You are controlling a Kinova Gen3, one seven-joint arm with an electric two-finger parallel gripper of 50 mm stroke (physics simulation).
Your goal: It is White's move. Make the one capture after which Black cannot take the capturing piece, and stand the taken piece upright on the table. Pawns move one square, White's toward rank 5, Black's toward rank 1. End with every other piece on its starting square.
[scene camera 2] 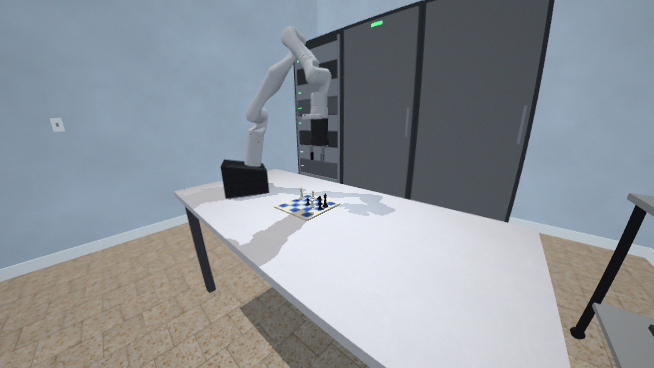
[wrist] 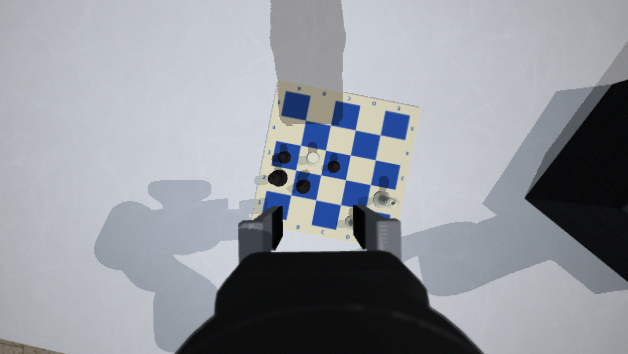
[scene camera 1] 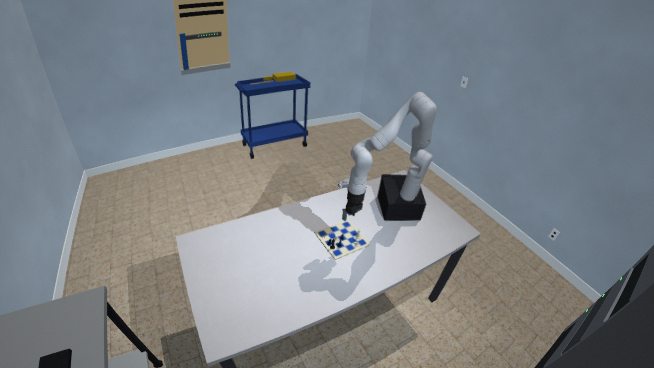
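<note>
The blue and cream board lies on the table. In the wrist view a white piece stands on B3, between a black piece on A3 and a black piece on C3. A larger black piece is on A2 and another black piece on B2. A tall white piece stands on E2. A white piece on D1 is partly hidden by the right finger. My gripper is open and empty, pointing down, high above the table beside the board.
The table carries the arm's black base. A blue cart stands by the wall. Grey cabinets stand behind the table. Arm shadows fall across the board and table.
</note>
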